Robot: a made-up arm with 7 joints.
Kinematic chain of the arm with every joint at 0, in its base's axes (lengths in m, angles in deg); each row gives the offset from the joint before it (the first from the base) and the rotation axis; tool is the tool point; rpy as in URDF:
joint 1: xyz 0 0 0.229 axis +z
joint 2: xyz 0 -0.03 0.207 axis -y
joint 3: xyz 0 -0.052 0.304 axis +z
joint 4: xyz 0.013 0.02 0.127 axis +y
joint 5: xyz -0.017 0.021 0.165 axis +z
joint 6: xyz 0 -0.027 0.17 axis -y
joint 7: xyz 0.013 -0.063 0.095 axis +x
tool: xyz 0 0 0 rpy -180 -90 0
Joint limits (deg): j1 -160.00..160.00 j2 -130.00..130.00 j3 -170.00..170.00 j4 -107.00..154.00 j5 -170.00..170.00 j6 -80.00..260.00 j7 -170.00..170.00
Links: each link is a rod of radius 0.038 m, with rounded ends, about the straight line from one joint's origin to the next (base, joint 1, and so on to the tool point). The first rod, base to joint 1, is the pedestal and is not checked.
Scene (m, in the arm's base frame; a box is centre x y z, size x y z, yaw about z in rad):
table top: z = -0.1
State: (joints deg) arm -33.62 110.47 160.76 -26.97 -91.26 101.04 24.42
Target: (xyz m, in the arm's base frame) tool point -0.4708 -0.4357 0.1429
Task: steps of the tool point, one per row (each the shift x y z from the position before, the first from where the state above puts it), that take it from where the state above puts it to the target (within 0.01 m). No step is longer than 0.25 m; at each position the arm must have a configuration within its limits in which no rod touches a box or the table.
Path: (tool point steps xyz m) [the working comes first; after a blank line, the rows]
Joints at the target: 7.56 130.00 138.26 -43.35 -93.71 110.71 24.42
Straight joint move there: clear.

1: 0.0181 -0.2219 -0.0767
2: 0.0926 -0.2023 -0.0732
3: 0.1566 -0.1555 -0.0670

